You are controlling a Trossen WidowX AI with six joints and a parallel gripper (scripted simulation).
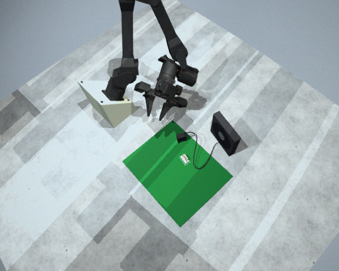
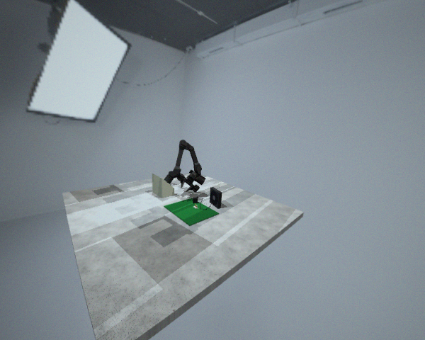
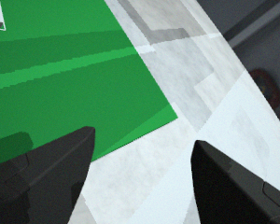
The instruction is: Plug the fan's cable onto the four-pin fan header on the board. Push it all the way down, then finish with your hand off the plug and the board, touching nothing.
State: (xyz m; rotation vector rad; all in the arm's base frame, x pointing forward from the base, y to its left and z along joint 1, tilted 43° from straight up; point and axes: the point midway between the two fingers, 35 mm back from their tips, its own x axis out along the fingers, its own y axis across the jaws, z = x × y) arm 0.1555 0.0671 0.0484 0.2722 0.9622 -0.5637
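My gripper tip is now 90 mm short of the black plug, 40 mm to the right of it and 60 mm above it. Round my gripper tip: white four-pin fan header: 160 mm ahead, 90 mm below; then green board: 160 mm ahead, 50 mm to the right, 100 mm below; then black cable: 110 mm ahead, 60 mm to the left, 50 mm below.
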